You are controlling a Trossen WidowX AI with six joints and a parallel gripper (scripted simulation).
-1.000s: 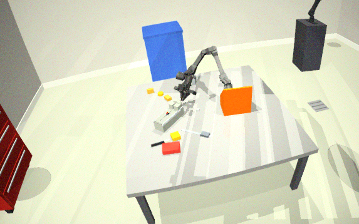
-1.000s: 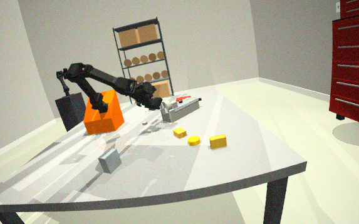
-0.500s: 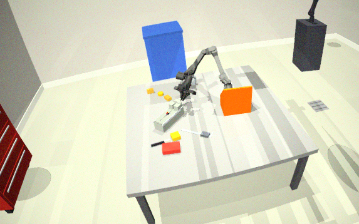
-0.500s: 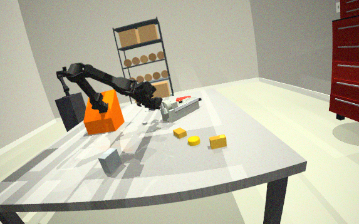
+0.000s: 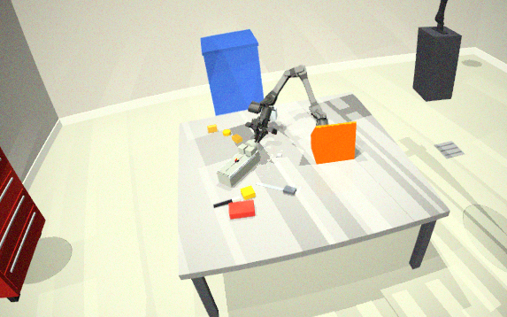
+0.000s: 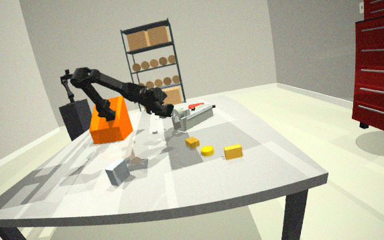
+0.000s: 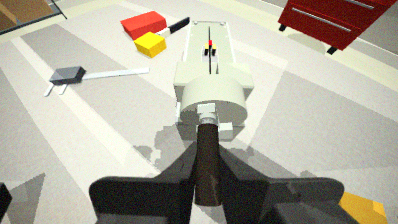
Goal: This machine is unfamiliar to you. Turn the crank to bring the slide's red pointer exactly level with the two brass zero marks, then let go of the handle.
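My gripper tip is now 1 cm past the dark brown crank handle, 1 cm to the left of it and 2 cm below it. From my gripper tip the other things lie so: yellow block 8 cm ahead, 32 cm to the left, 8 cm below; grey cube 14 cm behind, 41 cm to the right, 6 cm below; red pointer 12 cm ahead, 13 cm to the left, 1 cm below.
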